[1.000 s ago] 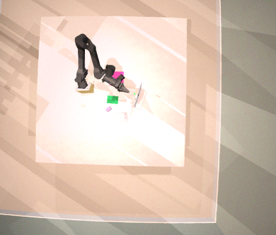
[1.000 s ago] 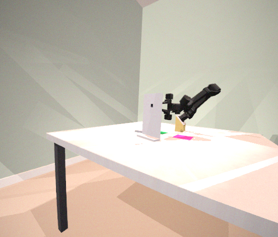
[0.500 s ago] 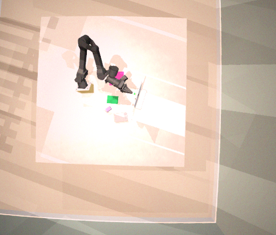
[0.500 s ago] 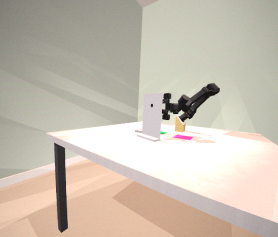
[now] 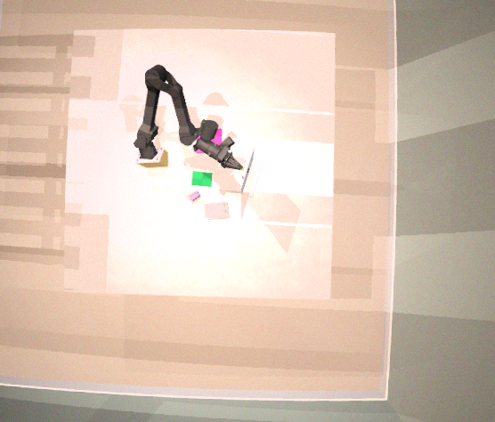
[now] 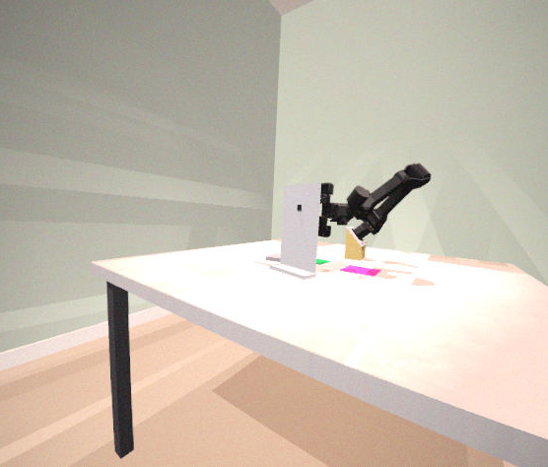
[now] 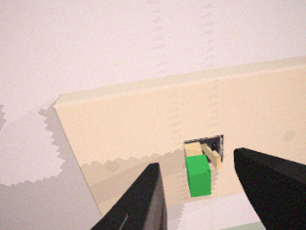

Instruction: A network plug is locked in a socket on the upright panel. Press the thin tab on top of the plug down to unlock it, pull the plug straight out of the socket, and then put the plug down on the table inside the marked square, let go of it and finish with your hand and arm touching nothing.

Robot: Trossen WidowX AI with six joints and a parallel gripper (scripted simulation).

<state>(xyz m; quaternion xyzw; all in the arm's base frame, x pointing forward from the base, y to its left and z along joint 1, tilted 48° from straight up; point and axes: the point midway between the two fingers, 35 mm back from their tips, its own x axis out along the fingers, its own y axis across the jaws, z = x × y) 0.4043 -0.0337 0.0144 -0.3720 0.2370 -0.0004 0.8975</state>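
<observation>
Now: gripper tip 21 cm above the magenta square, 18 cm past it and 15 cm to the right of it. Round my gripper tip: panel 8 cm below, 3 cm ahead, 1 cm to the right; then network plug 1 cm ahead.
</observation>
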